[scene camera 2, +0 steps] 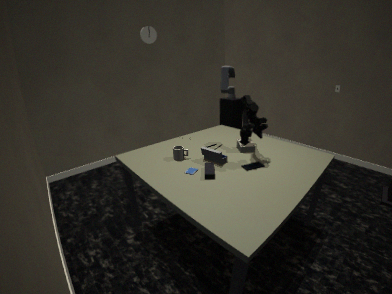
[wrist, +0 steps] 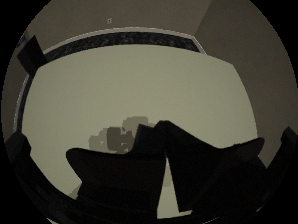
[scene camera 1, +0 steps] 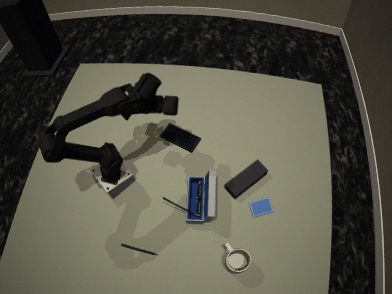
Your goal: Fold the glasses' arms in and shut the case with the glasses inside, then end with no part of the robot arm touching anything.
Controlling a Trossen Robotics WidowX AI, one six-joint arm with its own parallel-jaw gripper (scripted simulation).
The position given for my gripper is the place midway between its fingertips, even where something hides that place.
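Note:
My gripper (wrist: 163, 125), visible. Dark box (scene camera 1: 252, 174), visible too.

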